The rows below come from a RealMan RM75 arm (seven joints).
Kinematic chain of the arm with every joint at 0, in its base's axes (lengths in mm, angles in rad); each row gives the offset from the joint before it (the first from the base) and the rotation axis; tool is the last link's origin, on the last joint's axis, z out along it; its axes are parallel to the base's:
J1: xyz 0 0 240.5 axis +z
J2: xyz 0 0 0 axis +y
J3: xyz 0 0 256 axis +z
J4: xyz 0 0 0 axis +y
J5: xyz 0 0 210 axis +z
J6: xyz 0 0 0 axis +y
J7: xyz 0 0 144 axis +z
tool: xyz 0 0 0
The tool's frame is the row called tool.
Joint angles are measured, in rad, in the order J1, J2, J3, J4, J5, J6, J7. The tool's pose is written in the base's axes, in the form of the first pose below.
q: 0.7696 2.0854 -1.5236 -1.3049 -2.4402 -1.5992 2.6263
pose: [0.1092 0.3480 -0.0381 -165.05 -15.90 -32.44]
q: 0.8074 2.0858 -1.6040 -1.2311 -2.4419 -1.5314 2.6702
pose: [0.1082 0.3495 -0.0575 -164.06 -17.92 -32.88]
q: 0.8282 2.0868 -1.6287 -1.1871 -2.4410 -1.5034 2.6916
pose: [0.1092 0.3511 -0.0653 -163.52 -18.62 -33.88]
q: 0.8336 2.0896 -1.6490 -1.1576 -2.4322 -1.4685 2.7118
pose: [0.1107 0.3516 -0.0723 -163.25 -18.16 -34.96]
